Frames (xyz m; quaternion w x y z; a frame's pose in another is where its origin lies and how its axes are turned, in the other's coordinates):
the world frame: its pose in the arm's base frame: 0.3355 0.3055 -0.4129 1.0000 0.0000 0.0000 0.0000
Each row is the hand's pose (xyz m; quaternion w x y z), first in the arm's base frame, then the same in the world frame.
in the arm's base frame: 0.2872 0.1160 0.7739 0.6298 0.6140 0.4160 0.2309
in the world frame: -0.0483 -0.1895 1.1868 0.6298 0.6140 0.4160 0.2309
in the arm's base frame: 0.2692 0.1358 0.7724 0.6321 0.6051 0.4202 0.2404
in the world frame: -0.0663 -0.1697 1.1853 0.6321 0.6051 0.4202 0.2404
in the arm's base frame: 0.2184 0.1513 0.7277 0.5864 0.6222 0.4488 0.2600
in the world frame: -0.1171 -0.1542 1.1406 0.5864 0.6222 0.4488 0.2600
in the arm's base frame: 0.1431 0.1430 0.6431 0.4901 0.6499 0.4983 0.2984
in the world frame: -0.1924 -0.1625 1.0560 0.4901 0.6499 0.4983 0.2984
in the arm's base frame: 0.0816 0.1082 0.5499 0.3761 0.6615 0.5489 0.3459
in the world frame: -0.2539 -0.1973 0.9628 0.3761 0.6615 0.5489 0.3459
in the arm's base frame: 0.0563 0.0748 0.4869 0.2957 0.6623 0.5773 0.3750
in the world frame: -0.2792 -0.2307 0.8998 0.2957 0.6623 0.5773 0.3750
